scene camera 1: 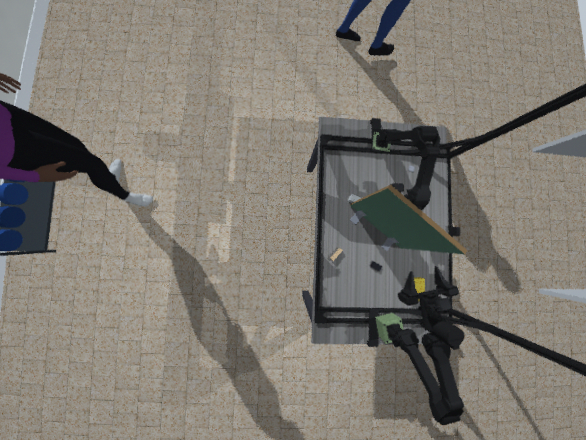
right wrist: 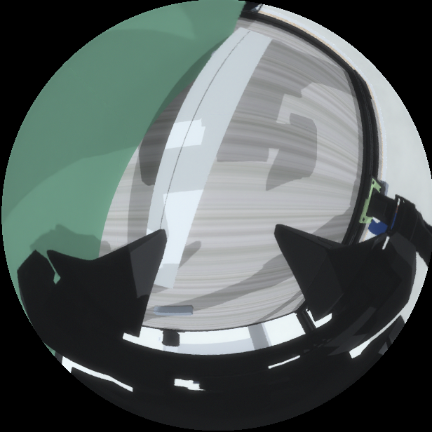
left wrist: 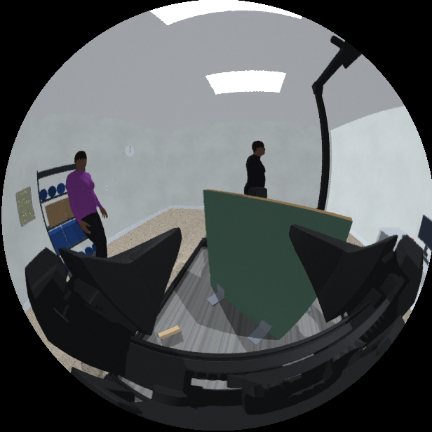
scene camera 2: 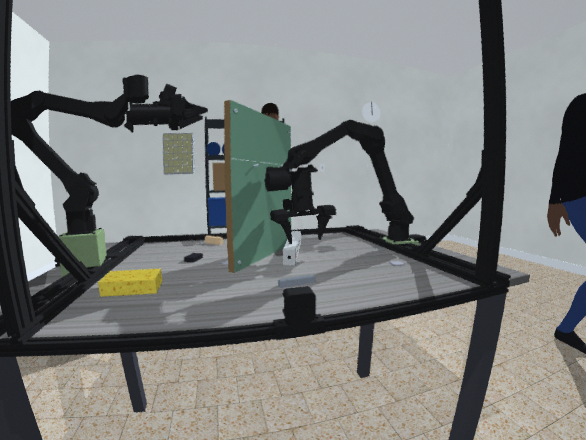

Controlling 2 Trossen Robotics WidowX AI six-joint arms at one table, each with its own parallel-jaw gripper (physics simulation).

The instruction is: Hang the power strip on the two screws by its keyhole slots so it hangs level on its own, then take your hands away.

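Frame: origin at the left arm's base, x ahead, y left, z up, level; centimetres.
Where they show: left gripper, fingertip midpoint: [scene camera 1: 423, 269] [scene camera 2: 205, 114]; right gripper, fingertip midpoint: [scene camera 2: 305, 241]; left arm's base at its link origin: [scene camera 1: 393, 331] [scene camera 2: 81, 232]; right arm's base at its link origin: [scene camera 1: 381, 141] [scene camera 2: 398, 239].
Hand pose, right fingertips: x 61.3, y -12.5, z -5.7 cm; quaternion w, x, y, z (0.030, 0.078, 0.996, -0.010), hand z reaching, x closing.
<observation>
Things, the pixels of their centre, and the offset from my right fingertips.
- white power strip at the middle of its body: [scene camera 2: 293, 245] dy +6.9, dx -0.5, dz -2.4 cm
- upright green board at the middle of its body: [scene camera 2: 264, 186] [scene camera 1: 396, 223] dy +6.9, dx -9.9, dz +16.4 cm
- small screw at the middle of its body: [scene camera 2: 256, 165] dy +1.0, dx -14.6, dz +22.2 cm
- yellow sponge at the middle of its body: [scene camera 2: 132, 281] [scene camera 1: 416, 289] dy -7.8, dx -46.9, dz -3.0 cm
- black block at the middle of its body: [scene camera 2: 193, 257] [scene camera 1: 376, 266] dy +11.5, dx -31.1, dz -3.9 cm
- wooden block at the middle of its body: [scene camera 2: 213, 240] [scene camera 1: 336, 254] dy +31.6, dx -21.3, dz -3.4 cm
- flat grey bar at the middle of its body: [scene camera 2: 296, 281] dy -19.2, dx -12.8, dz -3.9 cm
The white power strip [scene camera 2: 289, 253] [right wrist: 213, 95] lies on the table along the foot of the upright green board [scene camera 1: 400, 220] [scene camera 2: 255, 210] [left wrist: 250, 250] [right wrist: 75, 100]. In scene camera 2 a small screw [scene camera 2: 256, 165] sticks out near the board's pale line; a second screw on that line cannot be made out behind the right arm. My right gripper [scene camera 2: 305, 240] [right wrist: 221, 232] is open and empty, pointing down, with one finger above the strip beside the board. My left gripper [scene camera 1: 424, 272] [scene camera 2: 206, 110] [left wrist: 236, 231] is open and empty, high up, pointing towards the board's brown edge.
A yellow sponge [scene camera 1: 419, 285] [scene camera 2: 130, 282], a black block [scene camera 1: 376, 266] [scene camera 2: 193, 257] and a wooden block [scene camera 1: 336, 255] [scene camera 2: 214, 240] [left wrist: 169, 332] lie on the table. A flat grey bar [scene camera 2: 297, 280] [right wrist: 173, 310] lies near the strip. Grey brackets [left wrist: 259, 332] stand at the board's foot.
</observation>
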